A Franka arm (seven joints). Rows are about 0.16 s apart.
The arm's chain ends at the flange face. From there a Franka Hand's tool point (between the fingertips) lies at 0.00 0.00 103.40 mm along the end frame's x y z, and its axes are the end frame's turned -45 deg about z.
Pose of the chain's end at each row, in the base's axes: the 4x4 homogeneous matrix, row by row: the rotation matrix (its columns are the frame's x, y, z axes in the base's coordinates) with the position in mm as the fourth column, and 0 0 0 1 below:
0.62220 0.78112 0.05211 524.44; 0.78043 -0.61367 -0.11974 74.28; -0.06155 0.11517 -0.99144 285.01; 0 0 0 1
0.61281 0.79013 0.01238 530.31; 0.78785 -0.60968 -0.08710 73.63; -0.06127 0.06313 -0.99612 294.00; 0 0 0 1
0.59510 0.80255 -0.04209 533.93; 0.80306 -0.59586 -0.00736 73.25; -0.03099 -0.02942 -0.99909 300.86; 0 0 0 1
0.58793 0.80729 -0.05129 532.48; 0.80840 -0.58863 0.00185 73.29; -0.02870 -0.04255 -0.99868 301.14; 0 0 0 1
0.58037 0.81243 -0.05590 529.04; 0.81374 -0.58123 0.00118 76.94; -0.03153 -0.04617 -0.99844 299.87; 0 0 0 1
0.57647 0.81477 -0.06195 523.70; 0.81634 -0.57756 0.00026 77.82; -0.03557 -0.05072 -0.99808 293.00; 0 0 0 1
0.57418 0.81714 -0.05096 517.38; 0.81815 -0.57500 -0.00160 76.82; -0.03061 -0.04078 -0.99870 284.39; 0 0 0 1
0.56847 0.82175 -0.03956 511.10; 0.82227 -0.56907 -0.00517 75.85; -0.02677 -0.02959 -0.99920 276.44; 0 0 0 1
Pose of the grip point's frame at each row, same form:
-0.11237 0.99230 0.05211 529.83; 0.98578 0.11792 -0.11974 61.90; -0.12496 0.03792 -0.99144 182.50; 0 0 0 1
-0.12538 0.99203 0.01238 531.59; 0.98820 0.12599 -0.08710 64.62; -0.08796 0.00132 -0.99612 191.00; 0 0 0 1
-0.14669 0.98829 -0.04209 529.58; 0.98919 0.14651 -0.00736 72.49; -0.00111 -0.04272 -0.99909 197.55; 0 0 0 1
-0.15511 0.98657 -0.05129 527.18; 0.98785 0.15540 0.00185 73.48; 0.00979 -0.05038 -0.99868 197.88; 0 0 0 1
-0.16409 0.98486 -0.05590 523.26; 0.98639 0.16441 0.00118 77.06; 0.01035 -0.05494 -0.99844 196.63; 0 0 0 1
-0.16850 0.98376 -0.06195 517.29; 0.98564 0.16884 0.00026 77.85; 0.01071 -0.06102 -0.99808 189.80; 0 0 0 1
-0.17180 0.98381 -0.05096 512.11; 0.98511 0.17193 -0.00160 76.65; 0.00719 -0.05048 -0.99870 181.12; 0 0 0 1
-0.17910 0.98303 -0.03956 507.01; 0.98383 0.17904 -0.00517 75.32; 0.00199 -0.03985 -0.99920 173.12; 0 0 0 1

